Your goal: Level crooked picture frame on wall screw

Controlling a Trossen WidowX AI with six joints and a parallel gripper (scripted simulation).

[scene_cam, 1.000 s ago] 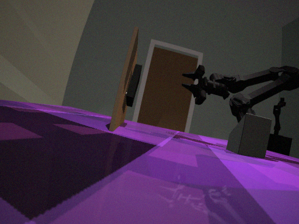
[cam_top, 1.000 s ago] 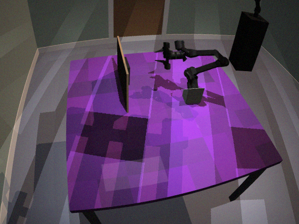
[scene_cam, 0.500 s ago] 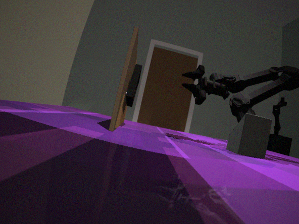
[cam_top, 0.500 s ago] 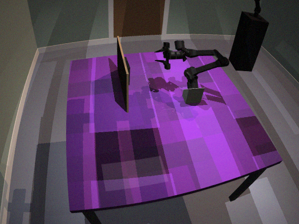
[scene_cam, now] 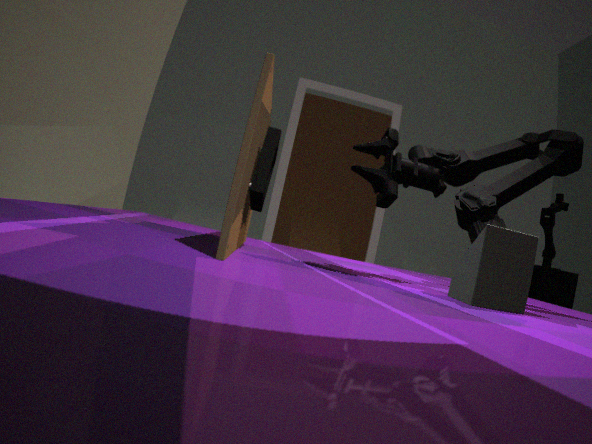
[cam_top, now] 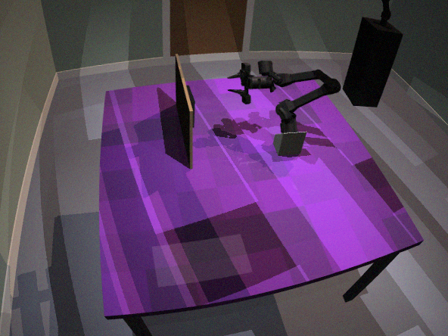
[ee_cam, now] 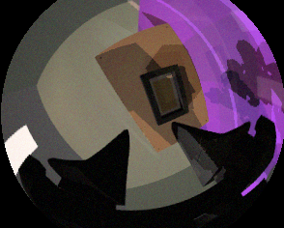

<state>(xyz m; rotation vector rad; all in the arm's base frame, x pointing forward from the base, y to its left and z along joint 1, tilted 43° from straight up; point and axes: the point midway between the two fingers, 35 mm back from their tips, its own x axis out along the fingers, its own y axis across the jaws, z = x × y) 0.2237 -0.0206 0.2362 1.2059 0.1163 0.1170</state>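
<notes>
Right now the dark picture frame is 180 mm ahead of my gripper tip, 50 mm to the left of it and 80 mm below it. Also, from my gripper tip: wooden wall panel: 190 mm ahead, 40 mm to the left, 90 mm below.
</notes>
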